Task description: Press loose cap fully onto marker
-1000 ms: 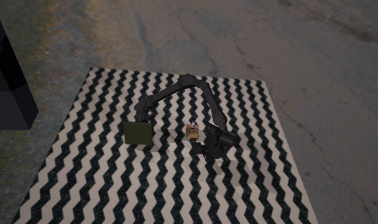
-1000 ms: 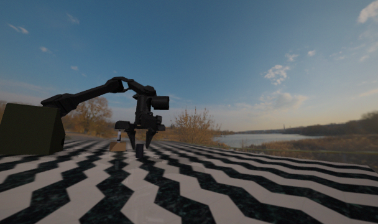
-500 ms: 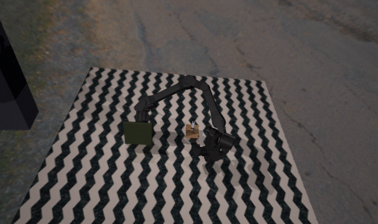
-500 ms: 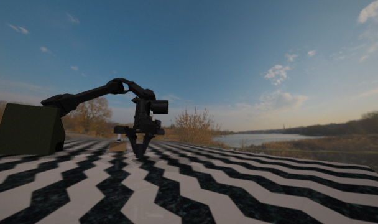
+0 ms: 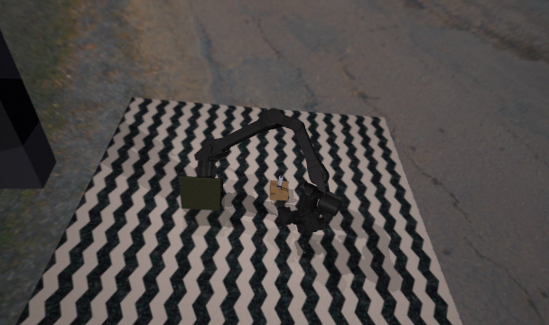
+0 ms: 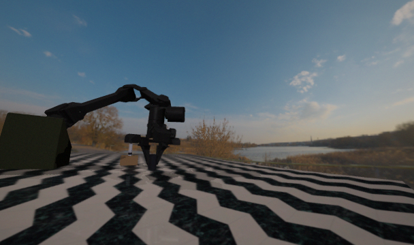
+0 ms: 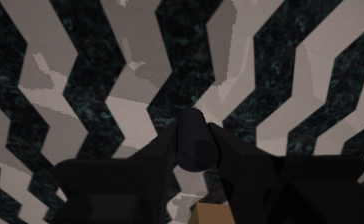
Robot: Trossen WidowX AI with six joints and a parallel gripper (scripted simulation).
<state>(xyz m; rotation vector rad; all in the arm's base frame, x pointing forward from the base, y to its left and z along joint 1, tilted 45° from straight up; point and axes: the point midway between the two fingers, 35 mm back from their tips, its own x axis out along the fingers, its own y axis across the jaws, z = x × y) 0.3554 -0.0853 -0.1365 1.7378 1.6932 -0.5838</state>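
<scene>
My gripper tip is 6 cm past the holder block, 19 cm to the right of it and 1 cm above it. The rest, counted from my gripper tip: dark cap (1 cm above).
</scene>
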